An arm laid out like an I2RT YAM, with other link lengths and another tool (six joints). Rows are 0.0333 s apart.
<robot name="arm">
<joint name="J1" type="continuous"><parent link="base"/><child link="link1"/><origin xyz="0.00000 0.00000 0.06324"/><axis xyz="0 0 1"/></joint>
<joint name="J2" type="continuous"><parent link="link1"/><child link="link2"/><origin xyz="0.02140 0.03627 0.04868" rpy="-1.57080 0.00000 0.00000"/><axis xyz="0 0 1"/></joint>
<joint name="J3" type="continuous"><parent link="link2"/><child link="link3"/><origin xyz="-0.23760 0.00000 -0.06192" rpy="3.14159 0.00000 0.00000"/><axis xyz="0 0 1"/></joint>
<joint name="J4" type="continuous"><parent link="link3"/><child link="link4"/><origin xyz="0.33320 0.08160 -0.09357"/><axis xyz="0 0 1"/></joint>
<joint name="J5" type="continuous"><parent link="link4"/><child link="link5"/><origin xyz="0.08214 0.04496 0.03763" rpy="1.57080 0.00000 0.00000"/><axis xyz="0 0 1"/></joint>
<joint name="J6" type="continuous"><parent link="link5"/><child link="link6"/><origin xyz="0.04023 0.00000 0.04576" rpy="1.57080 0.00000 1.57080"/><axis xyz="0 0 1"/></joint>
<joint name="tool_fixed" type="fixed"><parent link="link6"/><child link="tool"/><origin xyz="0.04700 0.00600 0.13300" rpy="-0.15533 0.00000 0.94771"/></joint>
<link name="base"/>
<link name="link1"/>
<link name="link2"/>
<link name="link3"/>
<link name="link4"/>
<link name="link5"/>
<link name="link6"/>
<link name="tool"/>
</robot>
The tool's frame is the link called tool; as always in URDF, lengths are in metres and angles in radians. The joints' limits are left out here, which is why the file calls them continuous.
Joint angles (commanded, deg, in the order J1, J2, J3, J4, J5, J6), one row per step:
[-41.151, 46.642, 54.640, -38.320, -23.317, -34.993]
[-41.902, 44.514, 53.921, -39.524, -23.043, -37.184]
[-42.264, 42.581, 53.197, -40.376, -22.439, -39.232]
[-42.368, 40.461, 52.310, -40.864, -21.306, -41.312]
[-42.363, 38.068, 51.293, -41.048, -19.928, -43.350]
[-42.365, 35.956, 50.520, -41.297, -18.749, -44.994]
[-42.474, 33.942, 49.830, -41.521, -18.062, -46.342]
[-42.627, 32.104, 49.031, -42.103, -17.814, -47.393]
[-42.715, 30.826, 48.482, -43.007, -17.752, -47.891]
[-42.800, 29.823, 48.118, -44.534, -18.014, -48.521]
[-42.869, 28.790, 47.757, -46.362, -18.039, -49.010]
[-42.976, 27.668, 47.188, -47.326, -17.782, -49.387]
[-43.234, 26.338, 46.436, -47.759, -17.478, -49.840]
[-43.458, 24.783, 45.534, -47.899, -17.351, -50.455]
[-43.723, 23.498, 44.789, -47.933, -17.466, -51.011]
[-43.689, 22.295, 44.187, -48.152, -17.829, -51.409]
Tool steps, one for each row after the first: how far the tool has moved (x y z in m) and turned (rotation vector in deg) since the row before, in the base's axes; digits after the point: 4 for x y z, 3 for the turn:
[-0.0093, 0.0011, 0.0039, -2.114, 0.446, 0.026]
[-0.0073, 0.0018, 0.0036, -2.208, 0.446, 0.057]
[-0.0071, 0.0020, 0.0043, -2.678, 0.383, -0.144]
[-0.0074, 0.0023, 0.0058, -3.011, 0.162, -0.299]
[-0.0068, 0.0023, 0.0056, -2.519, 0.086, -0.339]
[-0.0062, 0.0027, 0.0056, -2.100, -0.147, -0.161]
[-0.0054, 0.0034, 0.0016, -1.272, 0.108, 0.052]
[-0.0041, 0.0031, -0.0012, -0.319, 0.325, 0.058]
[-0.0035, 0.0041, -0.0037, 0.159, 0.799, 0.412]
[-0.0044, 0.0040, -0.0049, 0.387, 1.011, 0.163]
[-0.0041, 0.0021, -0.0029, -0.119, 0.514, -0.169]
[-0.0043, 0.0010, -0.0012, -0.575, 0.152, -0.326]
[-0.0037, 0.0017, 0.0000, -0.900, -0.109, -0.067]
[-0.0028, 0.0014, 0.0003, -0.769, -0.197, 0.078]
[-0.0015, 0.0036, 0.0003, -0.476, -0.240, 0.528]

